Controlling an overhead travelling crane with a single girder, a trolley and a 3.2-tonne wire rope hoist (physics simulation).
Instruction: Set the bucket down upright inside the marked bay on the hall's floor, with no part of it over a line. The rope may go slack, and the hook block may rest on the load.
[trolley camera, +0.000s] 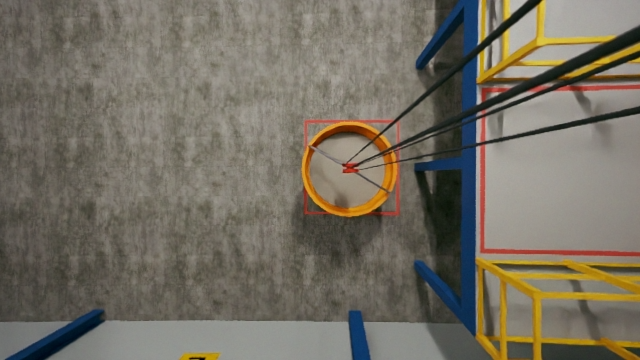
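The orange round bucket (350, 212) is seen from above and looks upright. Its rim covers parts of the left and bottom lines of the red marked bay (306, 206) in this view and lies close to the right and top lines. Its shadow falls below and left of it; the height of its base over the floor cannot be told. My red hook block (350, 168) shows over the bucket's middle, with two thin sling legs running out to the rim. The ropes run straight to the upper right. The hook itself is hidden under the block.
A blue steel beam (469, 150) with slanting braces stands right of the bay. Beyond it are yellow frames (537, 325) and a larger red outline (483, 200) on a pale surface. A pale strip with blue braces (358, 335) and a yellow sign (200, 356) runs along the bottom.
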